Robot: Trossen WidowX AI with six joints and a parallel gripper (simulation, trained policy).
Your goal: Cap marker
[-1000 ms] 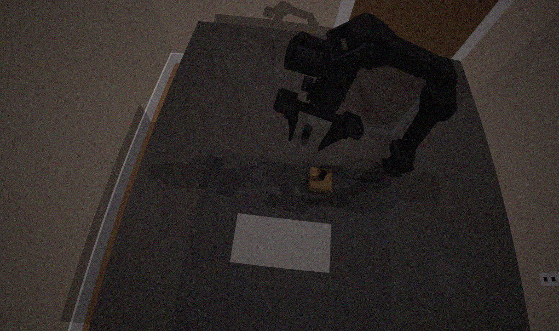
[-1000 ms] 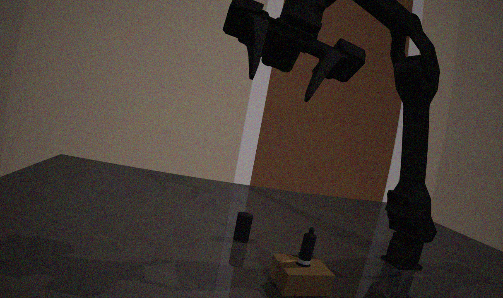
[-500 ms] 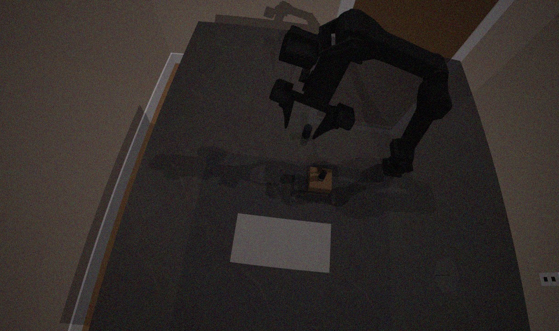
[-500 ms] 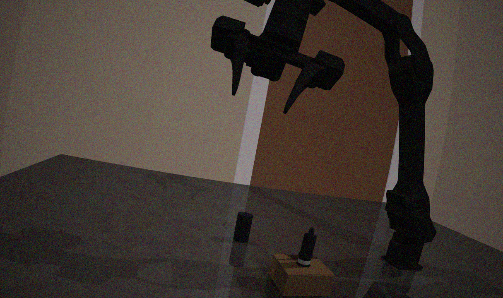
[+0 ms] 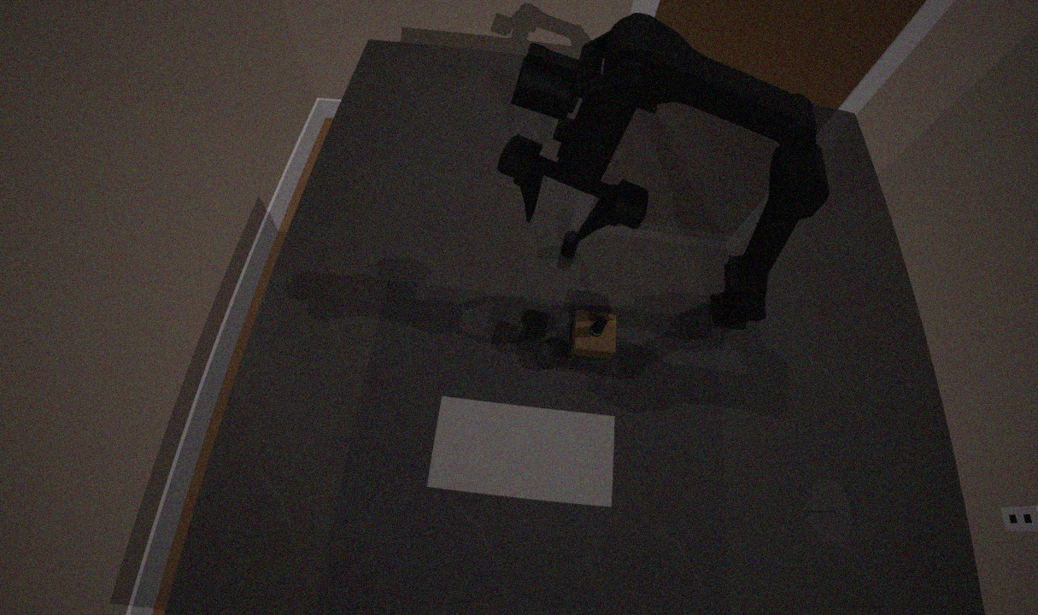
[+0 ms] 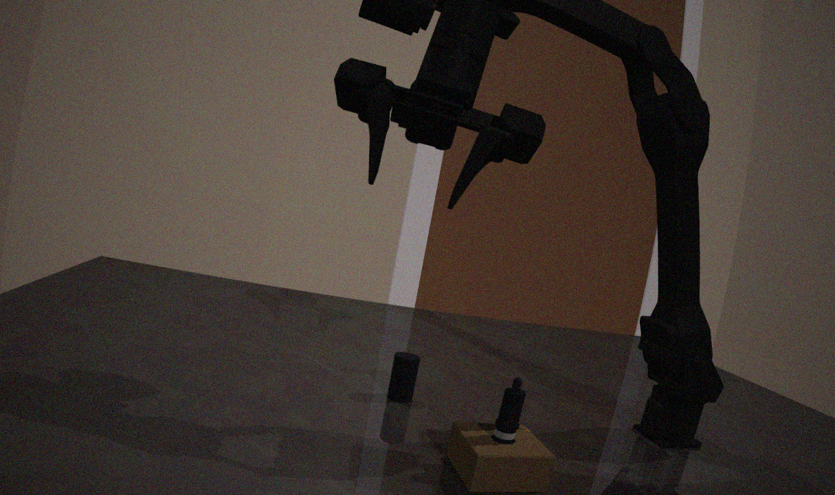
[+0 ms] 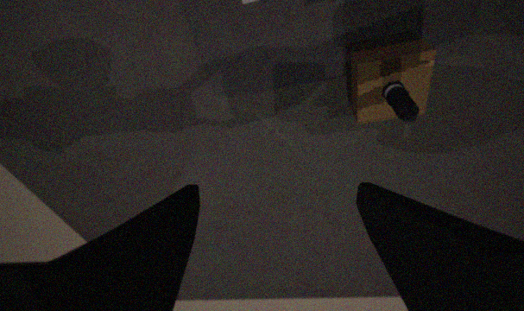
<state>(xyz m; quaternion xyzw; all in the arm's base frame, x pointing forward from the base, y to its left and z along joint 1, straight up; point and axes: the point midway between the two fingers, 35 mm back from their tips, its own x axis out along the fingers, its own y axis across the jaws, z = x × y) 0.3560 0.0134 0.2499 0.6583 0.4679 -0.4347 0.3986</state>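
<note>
The dark cap lies 19 cm below my gripper tip, 11 cm to the right of it and 5 cm behind it. The rest, counted from my gripper tip: tan holder block: 20 cm below, 10 cm behind, 6 cm to the left.
</note>
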